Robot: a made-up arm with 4 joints. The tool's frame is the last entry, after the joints.
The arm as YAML. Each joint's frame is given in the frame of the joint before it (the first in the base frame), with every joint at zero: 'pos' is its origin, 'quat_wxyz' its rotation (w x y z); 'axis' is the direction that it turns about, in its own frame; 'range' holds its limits. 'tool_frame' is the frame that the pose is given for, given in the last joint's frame.
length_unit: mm
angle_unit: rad
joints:
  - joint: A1
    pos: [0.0, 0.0, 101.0]
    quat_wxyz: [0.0, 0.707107, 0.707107, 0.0]
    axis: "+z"
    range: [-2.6, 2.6]
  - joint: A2
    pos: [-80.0, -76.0, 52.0]
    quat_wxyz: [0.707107, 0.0, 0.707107, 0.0]
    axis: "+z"
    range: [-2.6, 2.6]
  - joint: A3
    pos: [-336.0, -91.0, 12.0]
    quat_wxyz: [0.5, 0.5, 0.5, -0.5]
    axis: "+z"
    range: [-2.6, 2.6]
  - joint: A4
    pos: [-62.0, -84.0, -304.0]
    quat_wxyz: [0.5, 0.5, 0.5, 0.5]
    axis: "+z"
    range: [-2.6, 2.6]
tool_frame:
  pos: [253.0, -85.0, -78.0]
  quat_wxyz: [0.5, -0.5, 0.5, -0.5]
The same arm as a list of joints. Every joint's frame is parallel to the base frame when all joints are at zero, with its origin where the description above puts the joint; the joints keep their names.
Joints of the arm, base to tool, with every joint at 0 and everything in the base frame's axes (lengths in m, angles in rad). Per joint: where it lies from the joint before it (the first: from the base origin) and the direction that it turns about. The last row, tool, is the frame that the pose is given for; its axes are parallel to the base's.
A1: offset 0 0 0.101 axis -z
A2: offset -0.076 -0.08 -0.052 axis +y
A3: offset -0.091 0.012 -0.336 axis -x
A4: offset 0.304 0.062 -0.084 axis -y
tool: offset 0.085 0.078 0.253
Joint limits (rad, base to tool): -2.6..2.6 -2.6..2.6 -2.6..2.6 -2.6..2.6

